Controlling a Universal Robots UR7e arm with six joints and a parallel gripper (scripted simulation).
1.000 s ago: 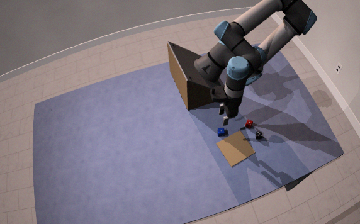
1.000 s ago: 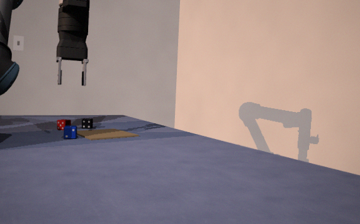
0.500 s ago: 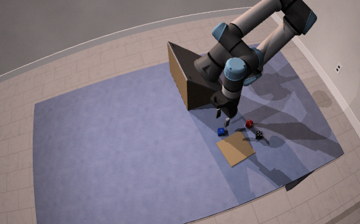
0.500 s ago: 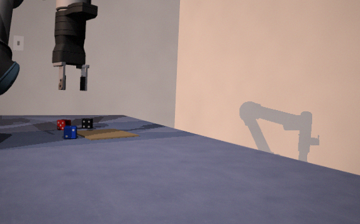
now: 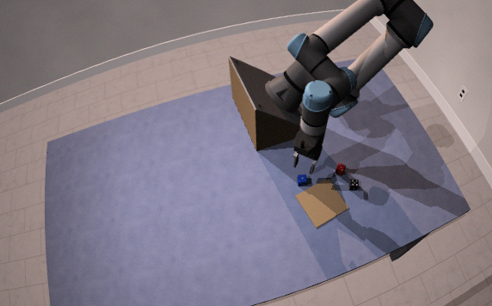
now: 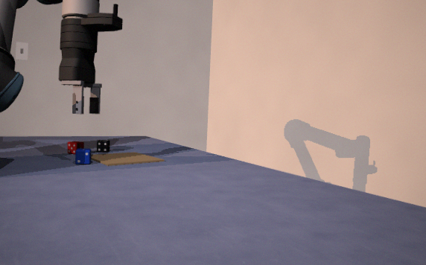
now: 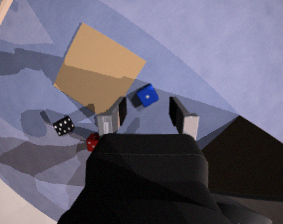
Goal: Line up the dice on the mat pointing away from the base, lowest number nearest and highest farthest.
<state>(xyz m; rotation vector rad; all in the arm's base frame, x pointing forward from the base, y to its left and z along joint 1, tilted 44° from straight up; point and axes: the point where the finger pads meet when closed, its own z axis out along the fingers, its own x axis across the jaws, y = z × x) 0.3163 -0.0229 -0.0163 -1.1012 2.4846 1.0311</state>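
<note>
Right now my hand is 10 mm to the right of the blue die and 110 mm above it. Also, from my hand: red die: 160 mm to the left, 110 mm below; tan mat: 90 mm ahead, 50 mm to the left, 120 mm below; black die: 70 mm ahead, 180 mm to the left, 110 mm below.
</note>
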